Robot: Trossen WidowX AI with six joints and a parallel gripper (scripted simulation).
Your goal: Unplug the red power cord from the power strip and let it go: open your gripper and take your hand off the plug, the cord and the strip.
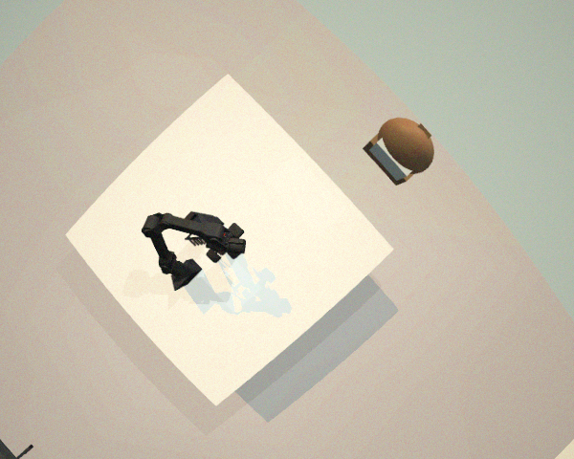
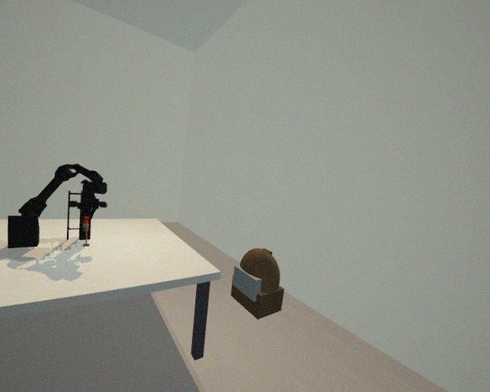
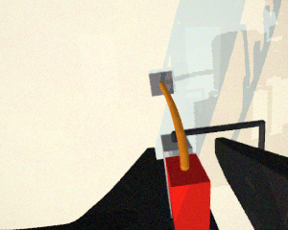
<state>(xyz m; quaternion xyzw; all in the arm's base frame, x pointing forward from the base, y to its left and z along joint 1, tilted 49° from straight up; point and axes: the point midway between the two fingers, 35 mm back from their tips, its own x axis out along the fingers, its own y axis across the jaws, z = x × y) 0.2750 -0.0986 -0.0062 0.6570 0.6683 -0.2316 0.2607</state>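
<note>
The red plug is 1 cm behind my gripper tip, 7 cm to the left of it and 1 cm below it.
</note>
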